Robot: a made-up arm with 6 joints.
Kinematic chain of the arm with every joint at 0, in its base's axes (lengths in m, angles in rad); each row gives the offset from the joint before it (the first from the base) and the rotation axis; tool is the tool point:
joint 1: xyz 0 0 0.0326 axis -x
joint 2: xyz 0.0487 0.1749 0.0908 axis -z
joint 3: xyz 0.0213 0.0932 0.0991 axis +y
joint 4: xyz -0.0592 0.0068 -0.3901 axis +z
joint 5: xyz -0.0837 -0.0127 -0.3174 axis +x
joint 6: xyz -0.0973 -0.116 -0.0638 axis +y
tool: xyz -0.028 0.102 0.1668
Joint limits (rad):
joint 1: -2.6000..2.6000
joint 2: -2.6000..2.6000
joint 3: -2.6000..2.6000
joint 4: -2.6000..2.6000
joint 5: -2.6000..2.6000
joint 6: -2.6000..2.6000
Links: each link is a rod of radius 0.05 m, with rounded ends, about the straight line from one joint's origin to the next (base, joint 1, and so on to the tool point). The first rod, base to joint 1, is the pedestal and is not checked.
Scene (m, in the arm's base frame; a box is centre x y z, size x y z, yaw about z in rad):
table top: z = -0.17
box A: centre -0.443 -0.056 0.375 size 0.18 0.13 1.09 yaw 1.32
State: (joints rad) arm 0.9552 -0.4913 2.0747 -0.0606 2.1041 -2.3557
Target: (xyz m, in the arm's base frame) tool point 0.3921 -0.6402 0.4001
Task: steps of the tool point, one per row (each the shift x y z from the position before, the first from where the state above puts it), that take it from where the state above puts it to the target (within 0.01 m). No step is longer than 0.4 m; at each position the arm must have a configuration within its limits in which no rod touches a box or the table.
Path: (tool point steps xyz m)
1: 0.0811 -0.1297 0.3336
2: 0.1085 -0.2231 0.2421
3: 0.1190 -0.2648 0.1356
4: -0.0089 -0.2933 -0.0302
5: 0.0951 -0.2715 -0.1198
6: 0.1798 -0.1845 -0.1950
7: 0.2212 -0.0535 -0.2376

